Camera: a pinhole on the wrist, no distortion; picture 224 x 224 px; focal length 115.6 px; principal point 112.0 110.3 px. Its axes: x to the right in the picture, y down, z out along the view. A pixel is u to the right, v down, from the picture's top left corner.
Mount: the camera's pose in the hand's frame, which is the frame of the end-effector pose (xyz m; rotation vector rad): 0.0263 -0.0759 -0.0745 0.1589 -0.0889 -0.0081
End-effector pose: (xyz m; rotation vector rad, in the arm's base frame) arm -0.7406 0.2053 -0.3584 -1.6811 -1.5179 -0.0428
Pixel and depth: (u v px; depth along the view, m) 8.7 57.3 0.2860
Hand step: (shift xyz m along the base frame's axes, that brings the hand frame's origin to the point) -0.3519 -0.1304 -0.1056
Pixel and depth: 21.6 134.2 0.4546
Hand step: -0.3131 -0.0891 -0.3987
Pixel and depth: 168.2 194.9 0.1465
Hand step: -0.0187 0.1229 -0.0172
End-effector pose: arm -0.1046 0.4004 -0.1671 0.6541 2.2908 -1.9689
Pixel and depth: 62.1 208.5 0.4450
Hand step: 0.1712 -0.4222 -0.2281
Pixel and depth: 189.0 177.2 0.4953
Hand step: -0.3528 -0.3651 -0.3026
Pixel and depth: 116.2 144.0 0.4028
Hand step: -0.0920 -0.3269 -0.0435
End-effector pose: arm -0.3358 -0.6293 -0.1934 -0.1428 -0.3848 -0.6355
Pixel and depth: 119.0 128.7 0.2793
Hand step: -0.0963 -0.0196 0.2001
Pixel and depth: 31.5 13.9 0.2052
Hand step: -0.2917 -0.1238 0.0314
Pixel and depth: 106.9 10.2 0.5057
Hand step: -0.4923 -0.3595 0.3147
